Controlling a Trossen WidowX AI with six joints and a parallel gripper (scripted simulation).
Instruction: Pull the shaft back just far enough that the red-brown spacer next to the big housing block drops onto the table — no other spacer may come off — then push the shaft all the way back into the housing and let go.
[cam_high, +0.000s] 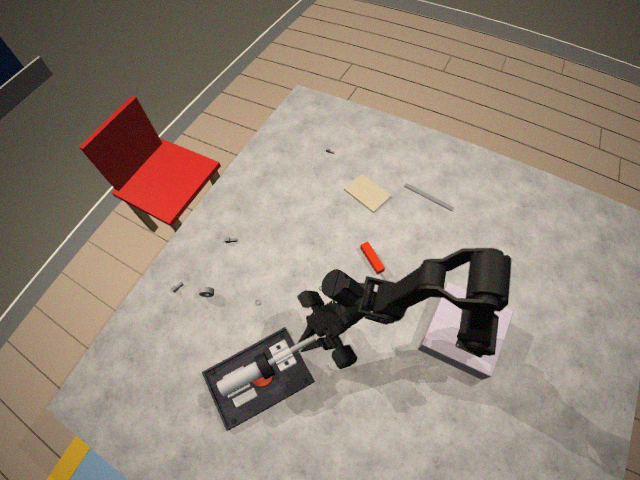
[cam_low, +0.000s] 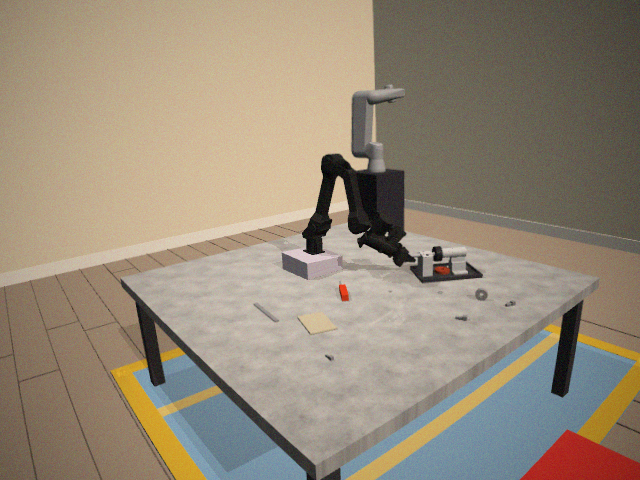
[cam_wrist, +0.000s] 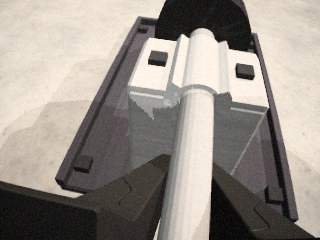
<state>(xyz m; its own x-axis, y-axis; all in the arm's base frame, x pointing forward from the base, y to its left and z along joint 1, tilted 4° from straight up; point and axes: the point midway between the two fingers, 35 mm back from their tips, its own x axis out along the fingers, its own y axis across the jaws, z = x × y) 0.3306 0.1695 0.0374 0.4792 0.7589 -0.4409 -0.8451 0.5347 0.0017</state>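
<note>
My gripper tip is 60 mm short of the red-brown spacer, 90 mm to the right of it and 50 mm above it. Round my gripper tip: grey ring (300 mm ahead, 20 mm to the right, 40 mm below); then shaft (20 mm ahead, 30 mm to the left, 20 mm above); then red-handled screwdriver (80 mm behind, 280 mm to the right, 60 mm below).
</note>
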